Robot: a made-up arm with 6 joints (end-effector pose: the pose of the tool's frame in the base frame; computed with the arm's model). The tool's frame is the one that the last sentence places. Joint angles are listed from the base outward.
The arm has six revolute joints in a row. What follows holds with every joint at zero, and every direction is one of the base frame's. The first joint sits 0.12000 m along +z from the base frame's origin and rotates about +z. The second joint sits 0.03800 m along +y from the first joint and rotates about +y. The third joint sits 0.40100 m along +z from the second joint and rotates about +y. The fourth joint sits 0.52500 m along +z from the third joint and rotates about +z. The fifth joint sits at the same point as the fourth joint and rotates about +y. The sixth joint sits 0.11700 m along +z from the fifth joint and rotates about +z. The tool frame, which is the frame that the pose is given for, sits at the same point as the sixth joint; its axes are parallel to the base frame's.
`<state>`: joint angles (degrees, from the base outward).
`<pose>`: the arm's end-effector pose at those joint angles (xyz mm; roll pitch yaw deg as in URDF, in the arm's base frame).
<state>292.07 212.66 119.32 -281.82 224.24 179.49</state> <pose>-203.6 390.6 164.0 146.96 33.44 -10.53</pose>
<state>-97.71 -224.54 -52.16 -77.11 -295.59 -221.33</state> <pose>-179.1 -839.2 -122.0 99.86 29.24 -65.63</pose>
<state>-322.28 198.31 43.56 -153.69 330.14 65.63</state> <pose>-595.2 -379.7 -510.0 90.88 1.36 -65.01</pose>
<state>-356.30 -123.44 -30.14 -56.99 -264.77 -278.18</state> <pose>-615.2 -99.6 -533.3 -68.20 -29.54 144.48</pose>
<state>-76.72 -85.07 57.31 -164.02 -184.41 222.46</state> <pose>-102.6 589.6 511.8 170.05 21.45 74.61</pose>
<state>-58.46 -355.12 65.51 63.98 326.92 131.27</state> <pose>303.4 -531.4 755.0 -40.69 -48.06 136.00</pose>
